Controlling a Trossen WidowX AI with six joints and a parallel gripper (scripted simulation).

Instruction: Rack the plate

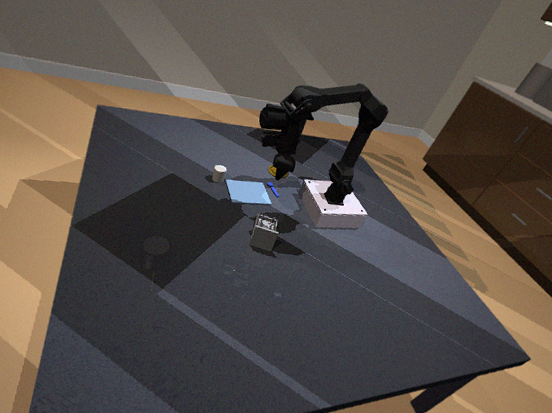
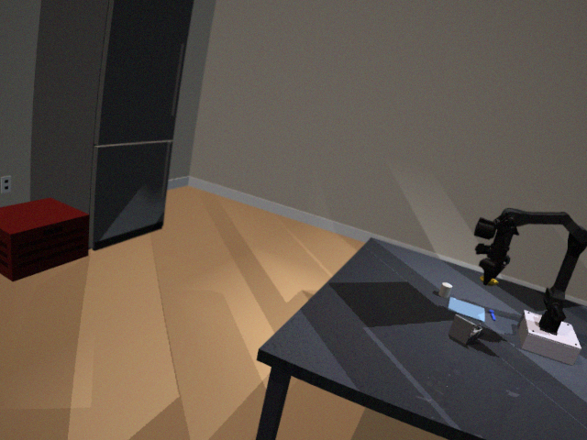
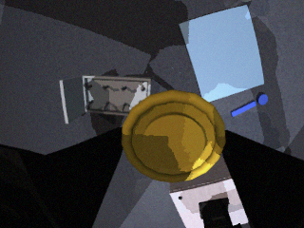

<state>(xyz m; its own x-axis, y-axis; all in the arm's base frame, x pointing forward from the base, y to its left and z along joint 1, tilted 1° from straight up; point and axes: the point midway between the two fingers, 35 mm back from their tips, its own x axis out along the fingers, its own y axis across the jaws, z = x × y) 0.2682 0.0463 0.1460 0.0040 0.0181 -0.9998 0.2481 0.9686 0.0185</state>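
Now: the dish rack 15 cm below my gripper tip, 10 cm to the left of it and 1 cm ahead of it. The rest, counted from my gripper tip: plate: 1 cm above; then blue spoon: 17 cm below, 16 cm to the right, 7 cm behind; then light blue mat: 18 cm below, 12 cm to the right, 4 cm ahead.
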